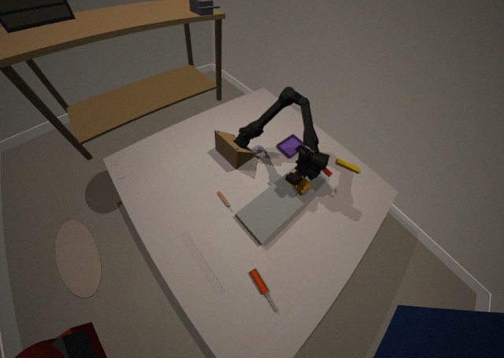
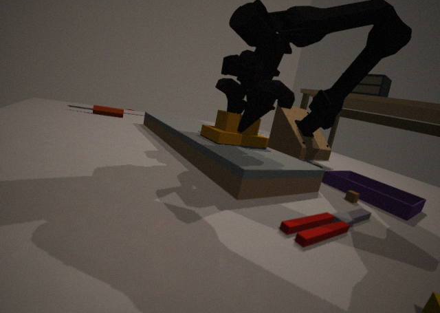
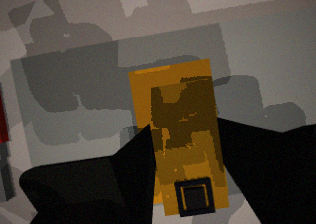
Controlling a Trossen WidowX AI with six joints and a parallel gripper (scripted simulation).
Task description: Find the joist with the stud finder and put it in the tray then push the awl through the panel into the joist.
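The cube is 110 mm behind my gripper tip, 220 mm to the left of it and 60 mm below it. The rest, counted from my gripper tip: awl: 190 mm behind, 340 mm to the right, 60 mm below; stud finder: 20 mm behind, 20 mm above; purple tray: 200 mm behind, 220 mm to the left, 50 mm below.
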